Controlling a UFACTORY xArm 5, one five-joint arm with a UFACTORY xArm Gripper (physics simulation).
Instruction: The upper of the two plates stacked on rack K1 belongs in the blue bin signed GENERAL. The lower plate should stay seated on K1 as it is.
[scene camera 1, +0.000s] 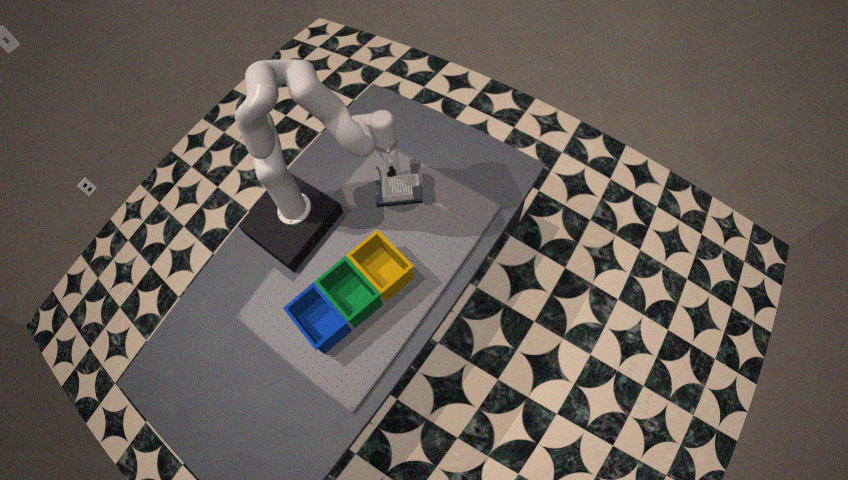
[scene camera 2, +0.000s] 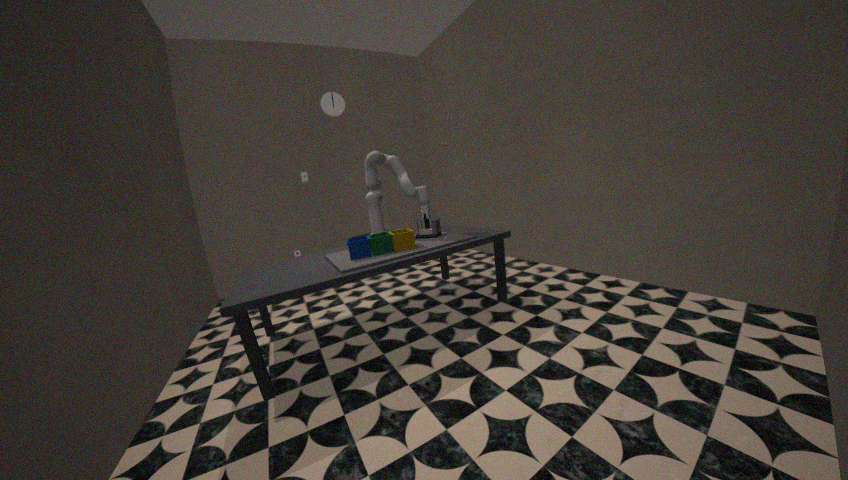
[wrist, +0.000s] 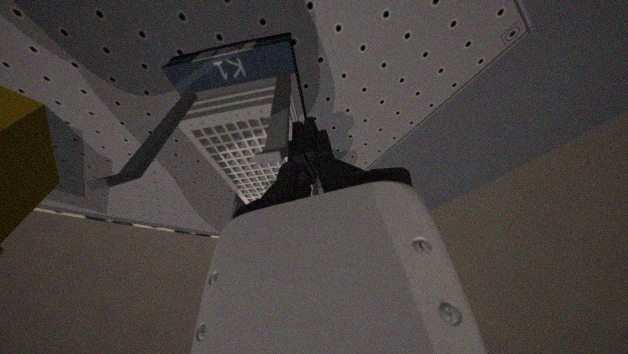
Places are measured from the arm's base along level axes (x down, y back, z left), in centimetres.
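Pixels of known places: gripper, between the fingertips: (scene camera 1: 391, 174) (scene camera 2: 427, 228) (wrist: 309, 133); arm's base, origin of its link: (scene camera 1: 294, 209).
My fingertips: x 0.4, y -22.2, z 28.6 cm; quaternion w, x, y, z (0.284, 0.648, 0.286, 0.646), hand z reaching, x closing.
For each thing: its middle in the pictures, then the offset to it from my fingertips. "*": a spot on its surface instead.
- upper plate, middle of its body: (wrist: 262, 164) (scene camera 1: 400, 186) dx +0.2, dy -5.4, dz -2.4 cm
- blue bin, a spot on its surface: (scene camera 1: 335, 338) (scene camera 2: 360, 250) * dx +0.2, dy -17.4, dz -57.4 cm
- green bin, middle of its body: (scene camera 1: 350, 293) (scene camera 2: 380, 243) dx -0.3, dy -13.1, dz -43.1 cm
Two pale gridded plates lie stacked on rack K1 (scene camera 1: 399, 202) (wrist: 272, 56). The upper plate (scene camera 1: 401, 185) (wrist: 227, 145) covers most of the lower one, whose edge shows as a thin layer in the wrist view. My gripper (scene camera 1: 390, 171) (scene camera 2: 426, 222) (wrist: 309, 133) is shut and empty. Its fingertips are at one side of the plates, close to an upright post of the rack in the wrist view; whether they touch is unclear. The blue bin (scene camera 1: 335, 338) (scene camera 2: 359, 248) stands at the end of the bin row; its sign cannot be read.
The green bin (scene camera 1: 367, 311) (scene camera 2: 381, 243) stands between the blue bin and the yellow bin (scene camera 1: 398, 283) (scene camera 2: 402, 240) (wrist: 25, 165). The yellow bin is nearest the rack. Two tall dark posts rise beside the plates in the wrist view. The arm's black base (scene camera 1: 297, 252) is beside the bins.
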